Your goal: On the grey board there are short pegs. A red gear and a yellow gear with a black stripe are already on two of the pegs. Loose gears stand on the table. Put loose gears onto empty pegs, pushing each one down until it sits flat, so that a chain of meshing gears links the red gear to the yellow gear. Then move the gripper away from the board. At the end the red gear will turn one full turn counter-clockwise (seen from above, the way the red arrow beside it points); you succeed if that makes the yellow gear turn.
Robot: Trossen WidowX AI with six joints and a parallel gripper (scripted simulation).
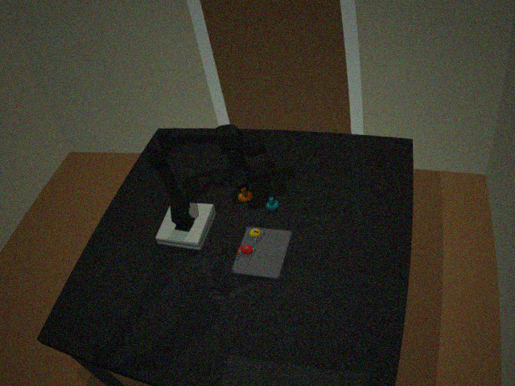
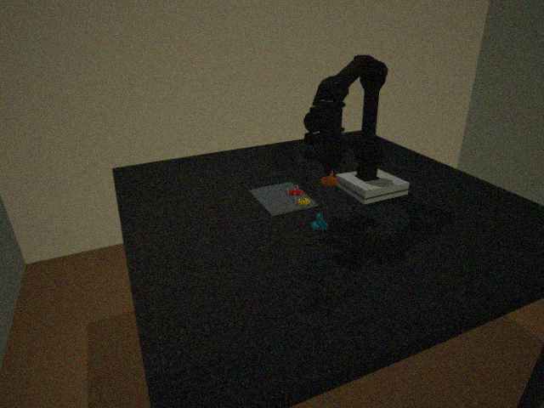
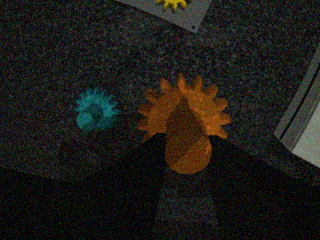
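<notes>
The yellow gear is 12 cm below my gripper tip, 8 cm to the right of it and 5 cm ahead of it. Round my gripper tip: teal gear (12 cm below, 7 cm to the left, 7 cm ahead); then red gear (16 cm to the right, 12 cm below, 5 cm ahead); then orange gear (1 cm below).
</notes>
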